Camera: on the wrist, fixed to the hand. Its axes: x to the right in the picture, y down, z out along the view.
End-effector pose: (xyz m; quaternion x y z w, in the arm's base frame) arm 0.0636 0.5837 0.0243 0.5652 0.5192 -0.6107 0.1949
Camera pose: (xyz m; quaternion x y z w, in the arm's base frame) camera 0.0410 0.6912 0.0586 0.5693 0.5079 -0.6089 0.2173
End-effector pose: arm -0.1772 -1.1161 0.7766 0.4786 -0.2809 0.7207 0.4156
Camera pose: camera -0.1551 -1.0050 0.7560 0.4770 -0.3001 0.7232 0.3991
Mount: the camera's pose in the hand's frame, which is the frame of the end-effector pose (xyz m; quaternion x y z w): 0.0133 -0.0742 -0.0870 -0.0059 -0.0103 0.0226 0.9997
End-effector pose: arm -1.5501 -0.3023 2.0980 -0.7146 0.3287 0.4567 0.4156
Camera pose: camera -1.4492 -0.3488 2.1281 -0.7047 0.3378 0.4752 0.4043
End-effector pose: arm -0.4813 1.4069 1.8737 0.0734 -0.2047 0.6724 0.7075
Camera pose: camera -0.3917 1.4458 1.8128 0.0715 -0.2175 0.6862 0.6904
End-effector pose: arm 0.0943 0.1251 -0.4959 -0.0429 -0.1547 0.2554 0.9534
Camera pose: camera 0.1680 0.0673 -0.5629 -0.0494 -0.1650 0.2764 0.9455
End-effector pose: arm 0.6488 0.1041 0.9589 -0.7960 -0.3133 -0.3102 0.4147
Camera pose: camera 0.5805 0.0671 1.0438 -0.8085 -0.2977 -0.2944 0.4137
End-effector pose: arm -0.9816 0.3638 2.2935 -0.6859 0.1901 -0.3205 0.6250
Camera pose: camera -1.0413 0.3019 2.3700 -0.6884 0.2010 -0.2981 0.6300
